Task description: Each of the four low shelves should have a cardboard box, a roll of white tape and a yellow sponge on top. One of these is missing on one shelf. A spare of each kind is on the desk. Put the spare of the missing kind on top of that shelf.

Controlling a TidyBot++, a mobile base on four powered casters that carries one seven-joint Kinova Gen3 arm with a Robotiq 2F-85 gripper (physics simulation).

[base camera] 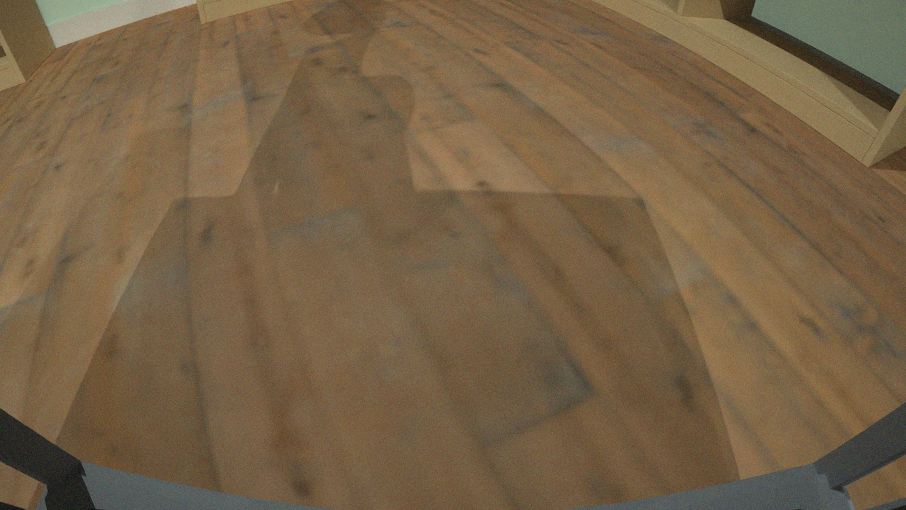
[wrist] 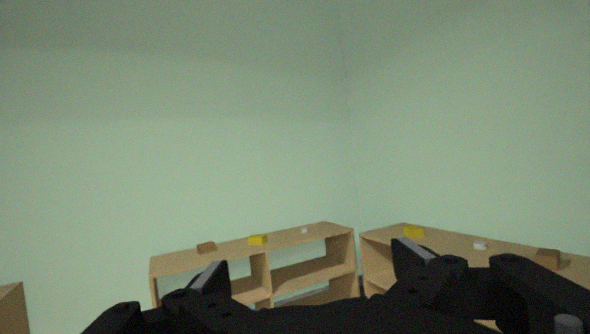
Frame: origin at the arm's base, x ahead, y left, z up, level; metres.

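Seen in the pictures: gripper, between the fingertips: (wrist: 311, 267).
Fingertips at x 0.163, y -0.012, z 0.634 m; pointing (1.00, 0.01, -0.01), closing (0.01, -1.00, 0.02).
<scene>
Offsets run from my fingertips to a thing's top centre. "spot": to the spot under its first point. Level surfaces: height alone.
My gripper (wrist: 311, 267) is open, with nothing between its fingers, raised and facing the room's corner. In the wrist view a low shelf @[dz -0.421 m] (wrist: 287, 241) left of the corner has a cardboard box @[dx +1.572, dy +0.582, dz -0.371 m] (wrist: 206, 247), a yellow sponge @[dx +1.660, dy +0.288, dz -0.376 m] (wrist: 258, 240) and a small white tape roll @[dx +1.826, dy -0.004, dz -0.397 m] (wrist: 304, 230) on top. A second low shelf (wrist: 445, 241) right of the corner bears a yellow sponge @[dx +1.473, dy -0.605, dz -0.376 m] (wrist: 414, 231), a white tape roll @[dx +1.165, dy -0.786, dz -0.397 m] (wrist: 480, 245) and a cardboard box @[dx +0.903, dy -0.879, dz -0.371 m] (wrist: 548, 258). The desk does not show in either view.
Part of another wooden unit (wrist: 12, 307) shows at the wrist view's lower left. In the base view, wooden furniture stands at the far left (base camera: 28, 41), and a shelf's low base @[spot: dx +0.752, dy -0.750, dz -0.977 m] (base camera: 792, 88) runs along the right. The wood floor @[dz -1.031 m] (base camera: 412, 285) carries the robot's shadow.
</scene>
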